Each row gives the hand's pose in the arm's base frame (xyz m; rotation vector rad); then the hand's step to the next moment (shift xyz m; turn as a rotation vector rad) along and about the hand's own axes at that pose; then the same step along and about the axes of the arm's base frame.
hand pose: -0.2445 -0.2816 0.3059 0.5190 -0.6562 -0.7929
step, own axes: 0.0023 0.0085 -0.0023 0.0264 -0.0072 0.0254
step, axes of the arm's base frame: 0.0069 0.0037 0.0047 -0.0074 -0.0295 0.0217
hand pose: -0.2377 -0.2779 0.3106 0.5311 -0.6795 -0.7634
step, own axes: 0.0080 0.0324 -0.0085 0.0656 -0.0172 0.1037
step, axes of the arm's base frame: 0.0248 0.0153 0.0184 -0.0474 -0.0805 0.0814
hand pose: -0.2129 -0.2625 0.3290 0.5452 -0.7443 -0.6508
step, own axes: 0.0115 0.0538 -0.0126 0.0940 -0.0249 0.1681
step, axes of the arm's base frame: 0.0342 0.0311 0.0324 -0.0827 -0.1198 0.1286
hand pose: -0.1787 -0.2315 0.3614 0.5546 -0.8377 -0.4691
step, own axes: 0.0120 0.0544 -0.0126 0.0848 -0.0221 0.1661
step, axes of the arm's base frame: 0.0262 0.0378 0.0338 -0.0860 -0.1117 0.1241
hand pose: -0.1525 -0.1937 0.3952 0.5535 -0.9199 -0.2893
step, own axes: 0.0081 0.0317 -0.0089 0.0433 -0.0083 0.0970
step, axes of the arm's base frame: 0.0121 0.0253 0.0191 -0.0538 -0.0585 0.0709
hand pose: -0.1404 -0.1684 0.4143 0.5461 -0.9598 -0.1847
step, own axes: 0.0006 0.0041 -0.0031 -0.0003 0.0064 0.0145
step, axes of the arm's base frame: 0.0025 0.0044 0.0012 -0.0126 0.0004 0.0096
